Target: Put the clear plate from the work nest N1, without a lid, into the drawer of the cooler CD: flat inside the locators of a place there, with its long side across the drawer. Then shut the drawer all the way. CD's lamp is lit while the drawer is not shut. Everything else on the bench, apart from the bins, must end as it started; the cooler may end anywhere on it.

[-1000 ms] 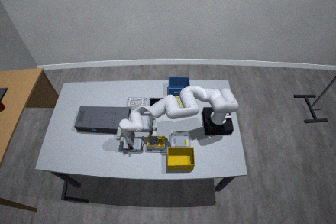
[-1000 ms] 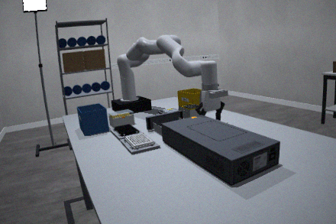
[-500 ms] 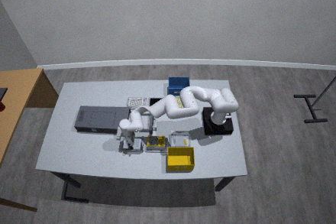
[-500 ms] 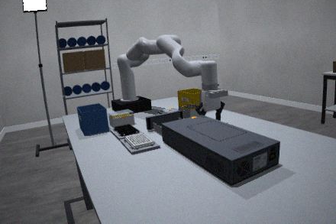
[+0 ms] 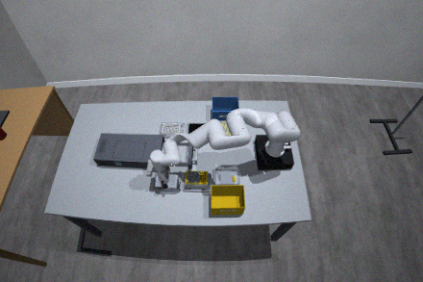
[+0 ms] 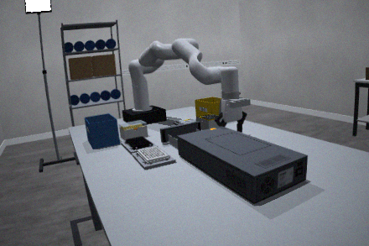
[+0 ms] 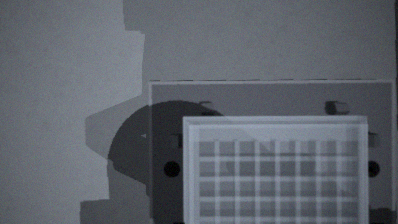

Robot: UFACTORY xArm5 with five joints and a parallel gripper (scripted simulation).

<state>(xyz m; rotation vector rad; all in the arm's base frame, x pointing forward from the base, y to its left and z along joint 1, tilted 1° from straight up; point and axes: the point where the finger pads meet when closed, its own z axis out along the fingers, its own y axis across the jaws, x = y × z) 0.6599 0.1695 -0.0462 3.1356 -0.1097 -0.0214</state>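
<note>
My gripper is now 3 cm above the grey work nest N1. From my hand the other things lie so: yellow tip rack: 19 cm behind, 2 cm above; cooler drawer: 5 cm behind, 18 cm to the right, 1 cm above; clear plate: 1 cm below.
</note>
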